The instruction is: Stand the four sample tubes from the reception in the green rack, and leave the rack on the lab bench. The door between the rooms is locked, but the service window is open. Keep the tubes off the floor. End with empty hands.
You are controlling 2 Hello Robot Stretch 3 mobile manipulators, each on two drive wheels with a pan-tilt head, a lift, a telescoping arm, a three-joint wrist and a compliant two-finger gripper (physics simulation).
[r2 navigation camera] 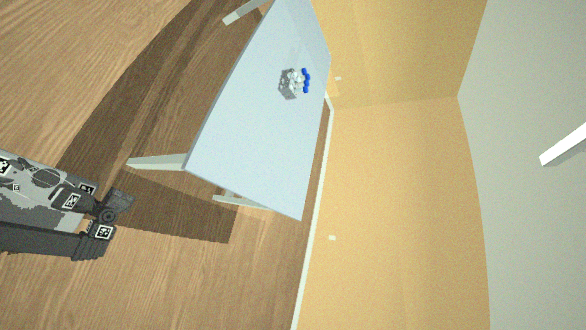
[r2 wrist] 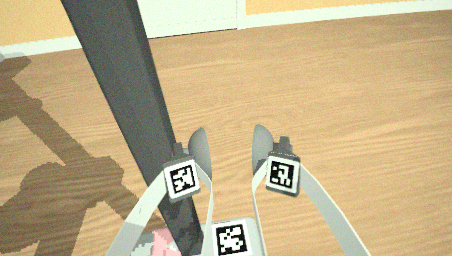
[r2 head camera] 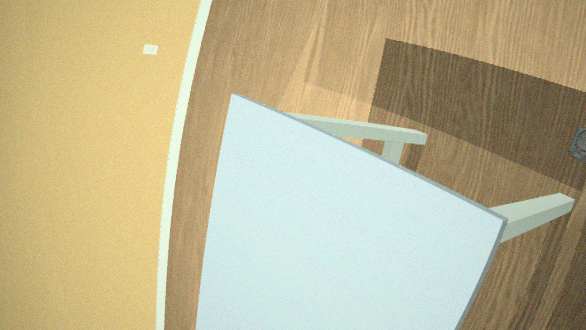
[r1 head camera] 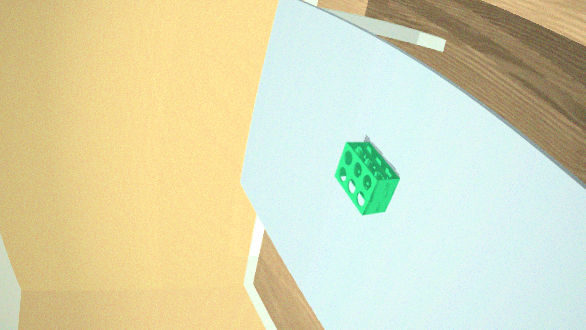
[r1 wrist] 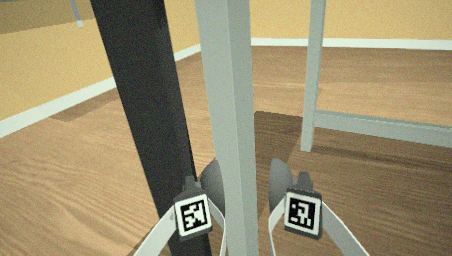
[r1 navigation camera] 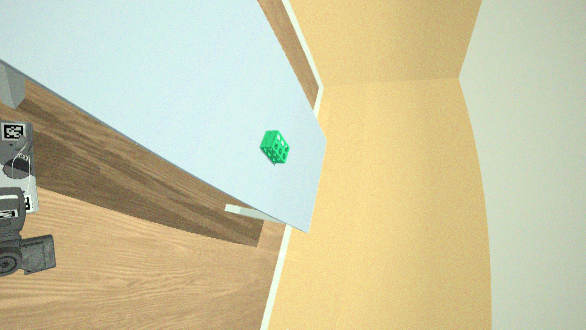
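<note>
The green rack [r1 head camera: 385, 194] [r1 navigation camera: 274, 147] stands on a pale blue bench top [r1 head camera: 465, 240] [r1 navigation camera: 150, 85]; none of the blue-capped tubes shows in it. In the r2 navigation view, the sample tubes [r2 navigation camera: 301, 81] with blue caps stand close together in a grey rack [r2 navigation camera: 287, 85] on another pale table [r2 navigation camera: 255, 135]. This table also shows in the r2 head view [r2 head camera: 340, 240]. The r1 gripper [r1 wrist: 246, 187] is open at low height, with a grey table leg [r1 wrist: 235, 100] seen between its fingers; whether they touch is unclear. The r2 gripper [r2 wrist: 231, 152] is open and empty above the floor.
Dark masts [r1 wrist: 137, 75] [r2 wrist: 120, 75] stand left of both grippers. Another leg [r1 wrist: 312, 75] with a crossbar [r1 wrist: 380, 128] stands farther right. Table legs [r2 navigation camera: 157, 161] [r2 head camera: 535, 212] stick out near r2. A white door [r2 wrist: 195, 17] is in the wall. The service window cannot be made out.
</note>
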